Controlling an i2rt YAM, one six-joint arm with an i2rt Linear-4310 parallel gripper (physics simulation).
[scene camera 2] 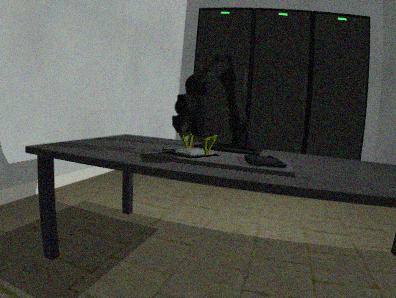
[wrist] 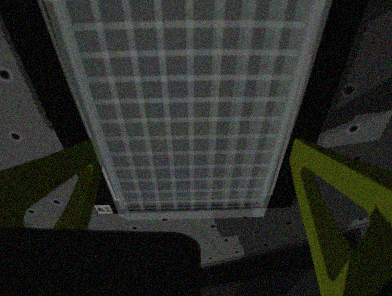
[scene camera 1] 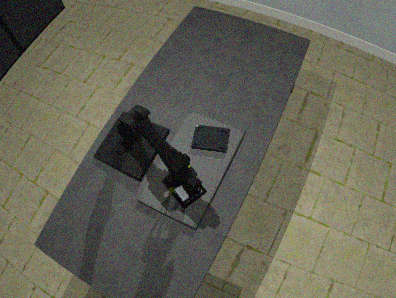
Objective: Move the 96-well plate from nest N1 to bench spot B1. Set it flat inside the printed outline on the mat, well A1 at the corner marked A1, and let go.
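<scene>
The clear 96-well plate looks flat on the black printed outline at B1. In the wrist view, black border shows along both long sides; the near end is out of view. A small white mark, too blurred to read, lies by its far left corner. I cannot tell which plate corner is A1. My gripper is open, with its yellow fingers low on either side of the plate. A narrow gap shows beside the left finger; contact at the right finger is unclear. The dark nest N1 holds no plate.
The light grey mat bears the nest and the plate and lies on the dark table. The arm's dark base plate is beside the mat. Dark cabinets stand behind the table.
</scene>
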